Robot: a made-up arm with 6 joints. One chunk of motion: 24 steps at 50 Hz.
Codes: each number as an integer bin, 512 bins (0 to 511) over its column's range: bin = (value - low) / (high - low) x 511, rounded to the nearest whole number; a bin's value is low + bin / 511 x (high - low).
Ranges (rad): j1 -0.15..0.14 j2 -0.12..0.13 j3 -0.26..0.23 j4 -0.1..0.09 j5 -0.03..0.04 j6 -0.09..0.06
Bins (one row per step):
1: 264 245 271 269 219 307
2: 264 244 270 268 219 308
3: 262 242 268 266 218 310
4: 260 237 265 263 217 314
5: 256 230 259 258 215 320
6: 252 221 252 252 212 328
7: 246 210 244 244 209 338
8: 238 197 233 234 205 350
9: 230 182 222 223 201 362
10: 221 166 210 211 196 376
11: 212 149 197 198 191 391
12: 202 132 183 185 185 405
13: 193 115 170 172 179 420
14: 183 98 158 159 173 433
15: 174 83 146 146 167 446
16: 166 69 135 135 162 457
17: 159 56 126 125 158 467
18: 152 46 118 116 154 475
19: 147 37 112 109 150 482
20: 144 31 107 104 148 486
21: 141 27 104 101 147 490
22: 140 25 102 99 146 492
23: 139 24 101 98 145 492
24: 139 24 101 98 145 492
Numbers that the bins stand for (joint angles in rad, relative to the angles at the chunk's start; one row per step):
1: -0.0002 -0.0001 -0.0001 0.0000 0.0000 0.0001
2: -0.0002 -0.0006 -0.0011 -0.0004 0.0000 0.0004
3: -0.0013 -0.0016 -0.0030 -0.0011 -0.0001 0.0010
4: -0.0024 -0.0041 -0.0059 -0.0022 -0.0003 0.0022
5: -0.0047 -0.0075 -0.0116 -0.0041 -0.0005 0.0039
6: -0.0070 -0.0119 -0.0184 -0.0063 -0.0010 0.0063
7: -0.0104 -0.0173 -0.0260 -0.0093 -0.0014 0.0092
8: -0.0149 -0.0236 -0.0366 -0.0130 -0.0019 0.0127
9: -0.0195 -0.0310 -0.0471 -0.0171 -0.0025 0.0163
10: -0.0246 -0.0388 -0.0586 -0.0215 -0.0032 0.0204
11: -0.0297 -0.0471 -0.0711 -0.0264 -0.0038 0.0248
12: -0.0354 -0.0554 -0.0845 -0.0312 -0.0047 0.0289
13: -0.0405 -0.0637 -0.0970 -0.0360 -0.0055 0.0333
14: -0.0461 -0.0721 -0.1085 -0.0409 -0.0063 0.0371
15: -0.0513 -0.0794 -0.1200 -0.0457 -0.0071 0.0409
16: -0.0558 -0.0862 -0.1305 -0.0498 -0.0078 0.0441
17: -0.0598 -0.0926 -0.1392 -0.0535 -0.0084 0.0471
18: -0.0637 -0.0975 -0.1468 -0.0569 -0.0089 0.0494
19: -0.0666 -0.1019 -0.1526 -0.0595 -0.0095 0.0515
20: -0.0683 -0.1048 -0.1574 -0.0613 -0.0097 0.0527
21: -0.0700 -0.1068 -0.1603 -0.0624 -0.0099 0.0538
22: -0.0705 -0.1078 -0.1622 -0.0632 -0.0100 0.0544
23: -0.0711 -0.1083 -0.1632 -0.0636 -0.0101 0.0544
24: -0.0711 -0.1083 -0.1632 -0.0636 -0.0101 0.0544

